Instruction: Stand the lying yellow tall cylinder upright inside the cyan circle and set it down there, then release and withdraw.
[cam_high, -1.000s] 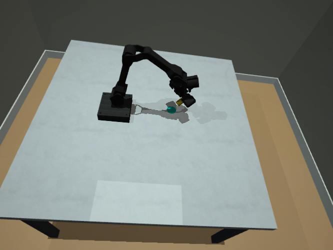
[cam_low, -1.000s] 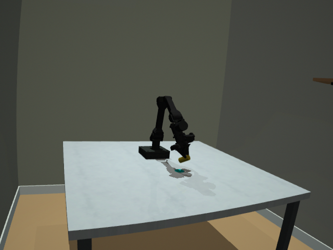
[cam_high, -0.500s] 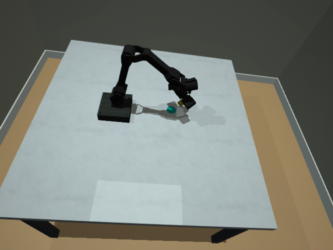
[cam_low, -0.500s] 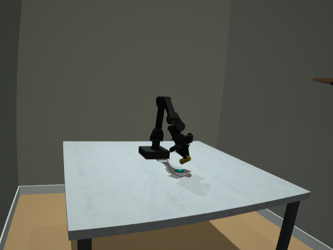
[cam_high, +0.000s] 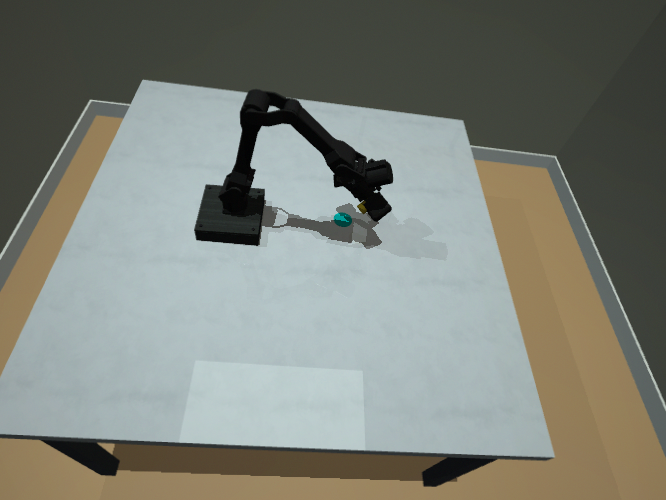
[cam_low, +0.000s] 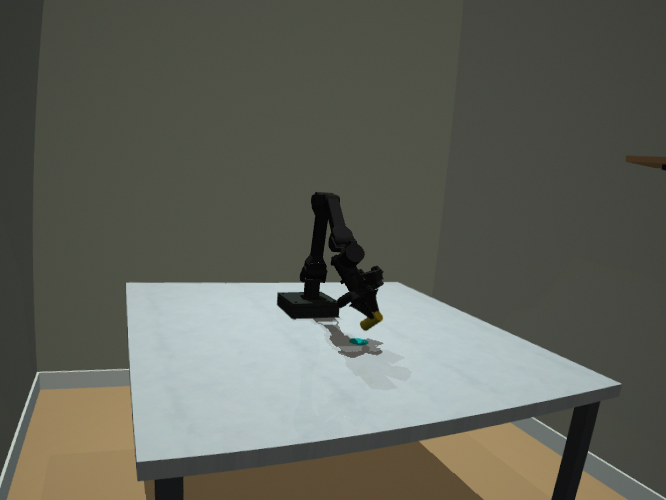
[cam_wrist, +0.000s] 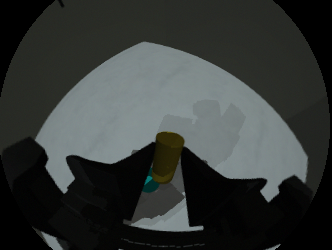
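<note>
Now: gripper tip 110 mm above the cyan circle, 80 mm past it and 10 mm to the left of it. From my gripper tip the other things lie so: yellow tall cylinder: 20 mm below, 10 mm to the right, 10 mm behind.
</note>
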